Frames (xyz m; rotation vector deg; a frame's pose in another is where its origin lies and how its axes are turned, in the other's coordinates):
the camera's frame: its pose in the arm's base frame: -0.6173 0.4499 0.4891 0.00 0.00 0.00
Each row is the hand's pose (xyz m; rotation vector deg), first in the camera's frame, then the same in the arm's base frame.
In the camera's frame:
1: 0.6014 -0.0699 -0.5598 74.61 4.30 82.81
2: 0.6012 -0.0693 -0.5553 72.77 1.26 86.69
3: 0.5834 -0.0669 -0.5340 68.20 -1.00 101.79
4: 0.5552 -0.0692 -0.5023 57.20 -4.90 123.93
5: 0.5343 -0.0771 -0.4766 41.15 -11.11 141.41
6: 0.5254 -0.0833 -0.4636 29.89 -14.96 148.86
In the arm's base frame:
1: -0.0159 0.3800 -0.0707 74.61 4.30 82.81
2: -0.0161 0.3806 -0.0662 72.77 1.26 86.69
3: -0.0339 0.3830 -0.0449 68.20 -1.00 101.79
4: -0.0621 0.3807 -0.0132 57.20 -4.90 123.93
5: -0.0830 0.3728 0.0125 41.15 -11.11 141.41
6: -0.0919 0.3666 0.0255 29.89 -14.96 148.86

